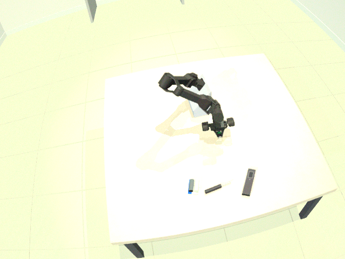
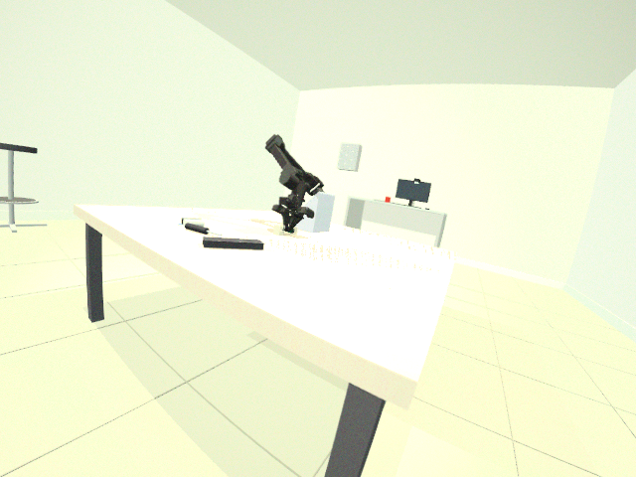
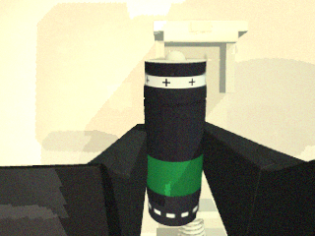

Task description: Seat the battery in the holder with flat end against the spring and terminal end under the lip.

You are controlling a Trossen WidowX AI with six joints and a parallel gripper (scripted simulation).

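Right now the battery is 10 mm above my gripper tip. Also, from my gripper tip: dark remote: 340 mm ahead, 50 mm to the left.
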